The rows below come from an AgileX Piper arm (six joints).
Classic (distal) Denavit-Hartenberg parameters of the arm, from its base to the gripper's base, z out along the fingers. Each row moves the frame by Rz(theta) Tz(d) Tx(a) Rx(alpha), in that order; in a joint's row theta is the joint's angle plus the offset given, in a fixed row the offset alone. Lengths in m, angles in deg.
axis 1: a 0  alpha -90  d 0.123  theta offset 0
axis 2: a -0.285  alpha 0  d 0  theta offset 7.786
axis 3: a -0.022  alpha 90  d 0  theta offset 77.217
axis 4: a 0  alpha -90  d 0.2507  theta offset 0
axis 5: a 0  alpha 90  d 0  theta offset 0
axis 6: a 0  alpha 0  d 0.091  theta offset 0
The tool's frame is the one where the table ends.
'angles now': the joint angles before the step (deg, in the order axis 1, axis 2, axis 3, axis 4, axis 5, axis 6). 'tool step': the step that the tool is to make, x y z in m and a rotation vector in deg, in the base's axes. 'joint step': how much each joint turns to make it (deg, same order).
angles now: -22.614 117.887 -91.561 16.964 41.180 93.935
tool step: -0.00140 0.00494 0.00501 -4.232 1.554 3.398
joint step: 1.088 -0.859 -0.001 -4.635 0.825 -0.533
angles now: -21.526 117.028 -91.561 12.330 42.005 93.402
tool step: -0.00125 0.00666 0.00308 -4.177 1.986 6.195
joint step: 1.090 -0.607 0.000 -2.888 1.552 -4.361
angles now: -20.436 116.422 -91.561 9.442 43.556 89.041
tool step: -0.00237 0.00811 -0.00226 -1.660 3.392 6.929
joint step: 0.855 -0.001 0.001 -0.353 3.358 -6.061
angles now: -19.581 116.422 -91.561 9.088 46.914 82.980
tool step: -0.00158 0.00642 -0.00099 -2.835 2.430 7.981
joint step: 0.824 -0.065 0.002 -0.953 2.245 -7.096
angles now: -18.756 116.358 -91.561 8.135 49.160 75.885
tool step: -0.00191 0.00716 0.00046 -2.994 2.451 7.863
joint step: 1.032 -0.254 -0.001 -1.581 2.300 -6.450
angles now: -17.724 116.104 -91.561 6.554 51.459 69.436
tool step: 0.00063 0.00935 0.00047 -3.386 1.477 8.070
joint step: 1.501 -0.163 0.002 -1.829 1.071 -6.204
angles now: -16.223 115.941 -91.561 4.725 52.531 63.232
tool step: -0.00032 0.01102 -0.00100 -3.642 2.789 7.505
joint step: 1.920 -0.017 0.002 -3.082 1.959 -4.672
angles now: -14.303 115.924 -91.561 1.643 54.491 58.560
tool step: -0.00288 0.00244 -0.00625 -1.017 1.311 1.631
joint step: 0.423 -0.047 1.440 -1.143 -0.356 -0.853
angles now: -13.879 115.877 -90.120 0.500 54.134 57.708
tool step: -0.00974 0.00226 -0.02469 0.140 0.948 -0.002
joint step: 0.000 -0.061 5.946 -0.082 -4.931 -0.001
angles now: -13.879 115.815 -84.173 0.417 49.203 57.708
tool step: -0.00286 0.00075 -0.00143 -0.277 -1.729 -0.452
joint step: 0.001 -0.902 2.035 0.052 -2.880 0.424
